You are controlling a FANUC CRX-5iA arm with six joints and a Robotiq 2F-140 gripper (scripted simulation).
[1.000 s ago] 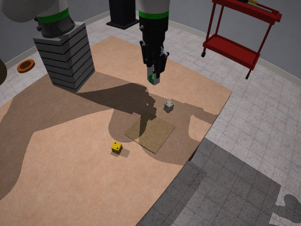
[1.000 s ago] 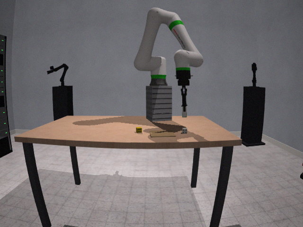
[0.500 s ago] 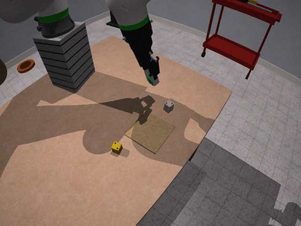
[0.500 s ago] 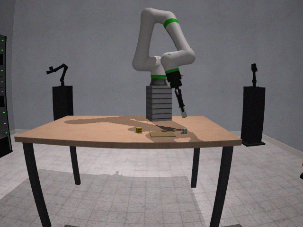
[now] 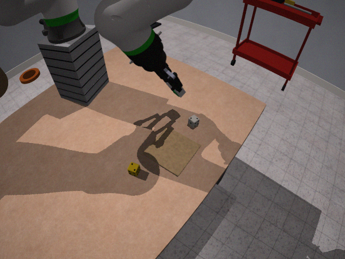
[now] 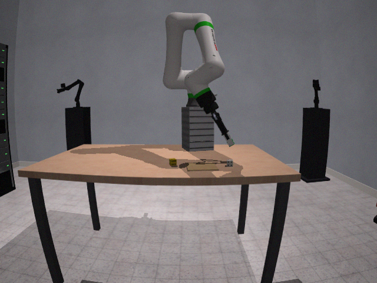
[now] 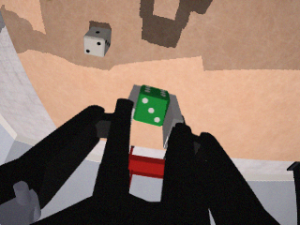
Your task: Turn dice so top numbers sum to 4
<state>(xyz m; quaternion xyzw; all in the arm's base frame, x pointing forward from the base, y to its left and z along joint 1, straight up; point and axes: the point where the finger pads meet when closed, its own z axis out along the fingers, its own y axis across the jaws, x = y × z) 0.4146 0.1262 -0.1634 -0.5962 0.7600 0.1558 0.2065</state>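
Now: the green die 20 mm below my hand and 10 mm to the left of it. Also, from my hand: white die: 100 mm below, 90 mm ahead, 10 mm to the right; yellow die: 280 mm to the right, 100 mm below, 50 mm ahead; tan mat: 150 mm to the right, 120 mm below, 90 mm ahead.
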